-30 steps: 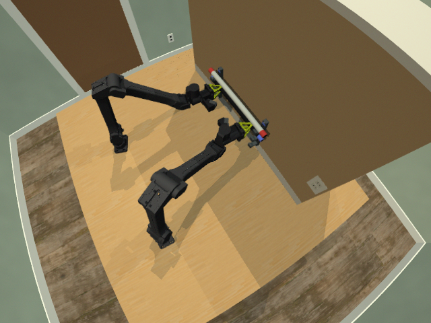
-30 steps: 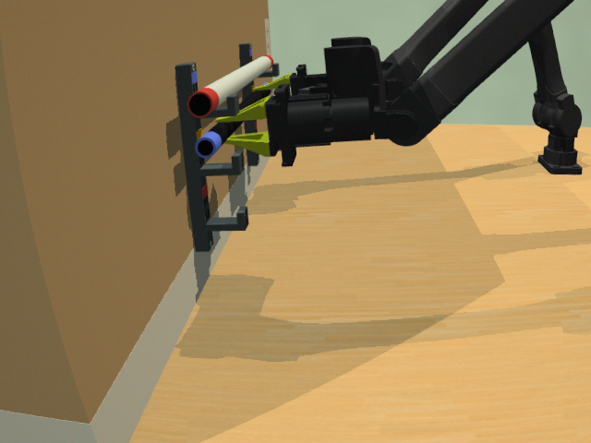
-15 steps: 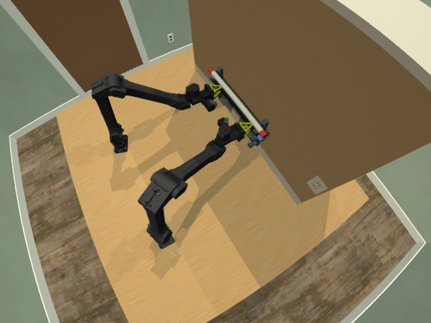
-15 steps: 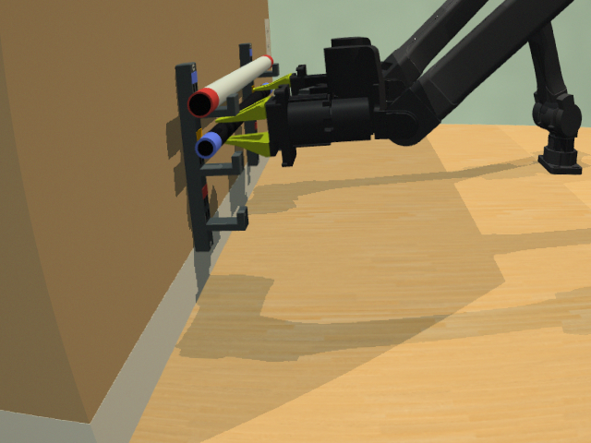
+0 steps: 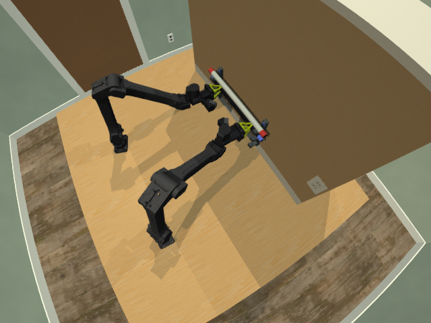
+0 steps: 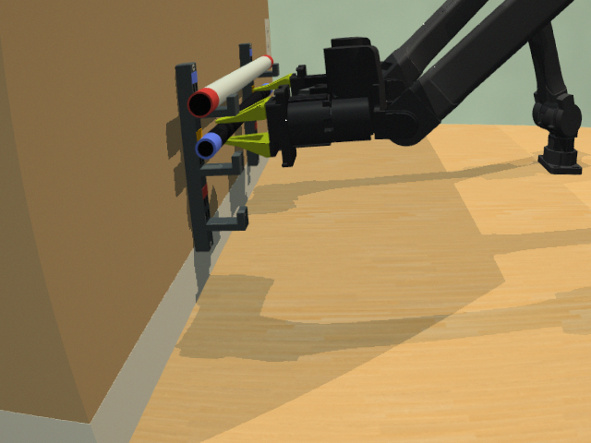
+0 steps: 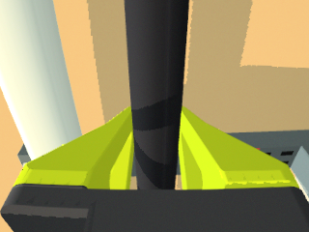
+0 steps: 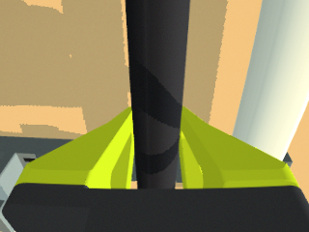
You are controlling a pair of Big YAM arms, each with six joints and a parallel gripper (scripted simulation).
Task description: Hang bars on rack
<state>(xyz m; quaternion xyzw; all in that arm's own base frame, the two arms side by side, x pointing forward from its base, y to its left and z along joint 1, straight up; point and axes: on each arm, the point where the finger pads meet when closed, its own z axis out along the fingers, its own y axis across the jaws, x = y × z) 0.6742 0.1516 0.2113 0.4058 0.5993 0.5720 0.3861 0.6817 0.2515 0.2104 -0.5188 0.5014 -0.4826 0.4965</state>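
Now: right hand 150 mm to the right of the black bar. From my right hand the other things lie so: grey baseboard 40 mm ahead, 120 mm to the left, 180 mm below; then brown wall 190 mm ahead, 120 mm to the left, 240 mm above.
Now: left hand 150 mm to the left of the black bar. Also, from my left hand: grey baseboard: 180 mm to the right, 180 mm below, 40 mm ahead; brown wall: 240 mm above, 190 mm ahead, 180 mm to the right.
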